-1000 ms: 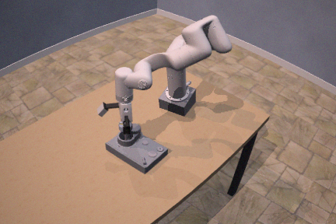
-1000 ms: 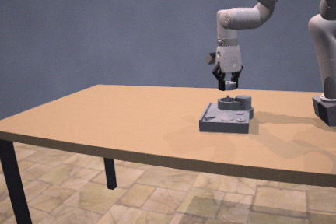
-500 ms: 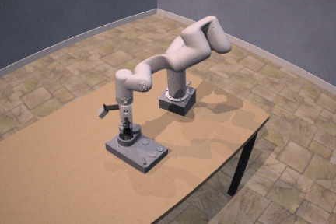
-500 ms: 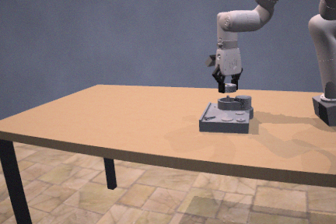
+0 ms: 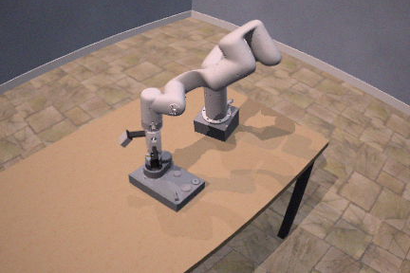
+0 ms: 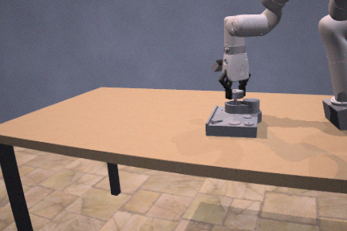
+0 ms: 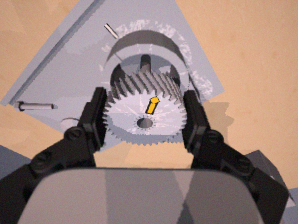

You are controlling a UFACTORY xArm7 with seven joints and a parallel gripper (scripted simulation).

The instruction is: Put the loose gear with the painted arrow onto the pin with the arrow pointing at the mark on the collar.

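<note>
Now: the grey gear right at my hand. Also, from my hand: flat disc (3 cm behind, 15 cm to the left, 7 cm below); grey pin (3 cm ahead, 16 cm to the left, 6 cm below).
</note>
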